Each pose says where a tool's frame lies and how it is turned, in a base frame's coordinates. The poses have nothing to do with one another.
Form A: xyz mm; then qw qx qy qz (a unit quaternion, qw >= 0).
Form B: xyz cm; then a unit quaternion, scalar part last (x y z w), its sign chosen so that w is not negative. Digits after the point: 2 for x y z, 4 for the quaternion.
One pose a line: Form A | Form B
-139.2 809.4 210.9 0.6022 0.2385 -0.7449 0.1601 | -13.92 80.94 21.09 0.2385 -0.7449 0.1601 0.6022
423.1 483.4 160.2 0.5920 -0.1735 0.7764 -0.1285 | 42.31 48.34 16.02 -0.1735 0.7764 -0.1285 0.5920
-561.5 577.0 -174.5 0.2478 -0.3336 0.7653 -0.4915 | -56.15 57.70 -17.45 -0.3336 0.7653 -0.4915 0.2478
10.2 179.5 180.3 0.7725 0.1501 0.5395 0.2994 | 1.02 17.95 18.03 0.1501 0.5395 0.2994 0.7725
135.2 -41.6 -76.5 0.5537 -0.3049 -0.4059 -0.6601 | 13.52 -4.16 -7.65 -0.3049 -0.4059 -0.6601 0.5537
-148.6 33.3 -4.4 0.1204 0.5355 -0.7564 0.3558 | -14.86 3.33 -0.44 0.5355 -0.7564 0.3558 0.1204
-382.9 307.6 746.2 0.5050 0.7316 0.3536 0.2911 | -38.29 30.76 74.62 0.7316 0.3536 0.2911 0.5050
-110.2 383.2 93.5 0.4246 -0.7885 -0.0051 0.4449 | -11.02 38.32 9.35 -0.7885 -0.0051 0.4449 0.4246
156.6 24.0 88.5 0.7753 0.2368 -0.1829 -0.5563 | 15.66 2.40 8.85 0.2368 -0.1829 -0.5563 0.7753
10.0 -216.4 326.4 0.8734 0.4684 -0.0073 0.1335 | 1.00 -21.64 32.64 0.4684 -0.0073 0.1335 0.8734
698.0 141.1 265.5 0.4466 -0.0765 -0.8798 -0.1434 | 69.80 14.11 26.55 -0.0765 -0.8798 -0.1434 0.4466
